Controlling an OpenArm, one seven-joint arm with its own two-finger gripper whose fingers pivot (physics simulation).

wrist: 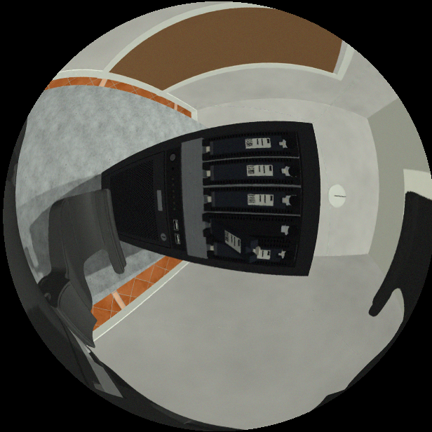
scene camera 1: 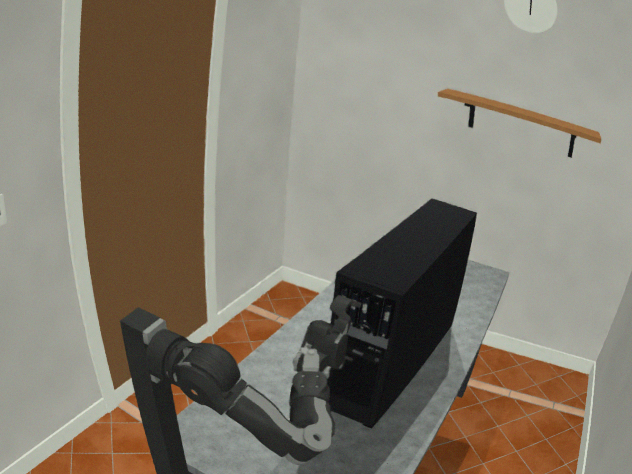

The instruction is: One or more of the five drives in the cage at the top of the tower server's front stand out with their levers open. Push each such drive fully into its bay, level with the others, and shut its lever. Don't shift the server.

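Observation:
The black tower server stands on the table. Its front cage holds five drives, seen as sideways rows in the wrist view. The fourth drive from the top there stands out, with its lever swung open towards the camera and partly covering the fifth drive. The first drive, second drive and third drive look level, with levers shut. My gripper is open and empty, in front of the server's front; in the scene view it hides part of the cage.
The grey table bears the server. The arm's post stands at the table's near left end. A wooden shelf and a round clock are on the wall behind. A brown door panel is at the left.

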